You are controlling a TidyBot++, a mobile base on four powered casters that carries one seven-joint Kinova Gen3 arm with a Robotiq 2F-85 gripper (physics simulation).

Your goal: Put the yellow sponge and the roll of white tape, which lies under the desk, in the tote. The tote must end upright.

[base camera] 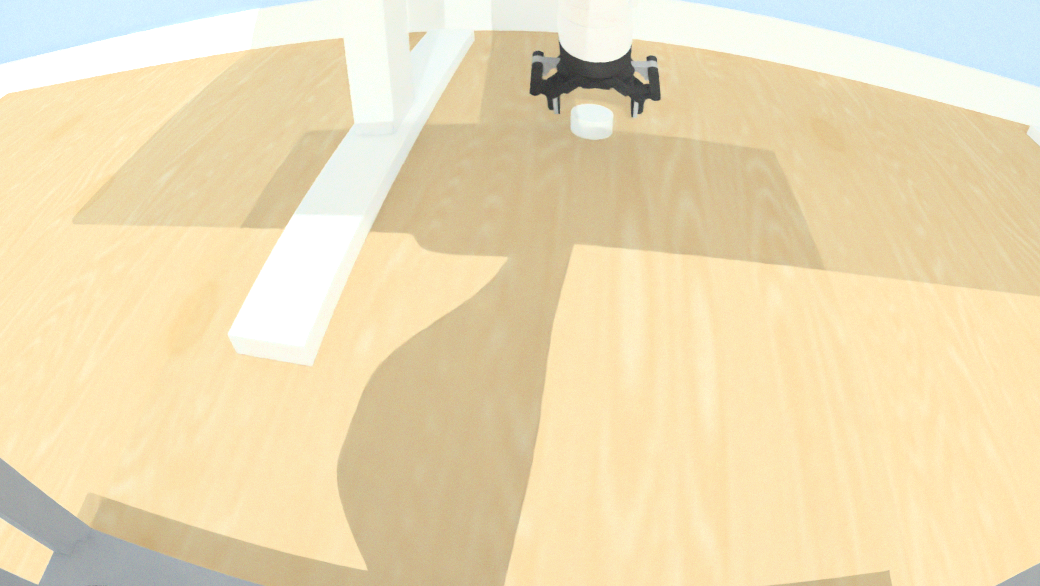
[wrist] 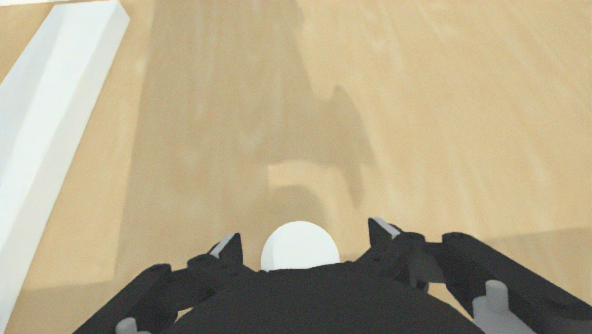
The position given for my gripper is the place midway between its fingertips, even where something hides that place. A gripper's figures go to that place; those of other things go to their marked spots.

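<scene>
My gripper (base camera: 595, 109) is 0.73 m from the lens. A roll of white tape (base camera: 590, 121) is 0.69 m from the lens, and a white desk (base camera: 285, 316) is 0.49 m from the lens. The marked spots on the roll of white tape and the white desk are 0.40 m apart.
</scene>
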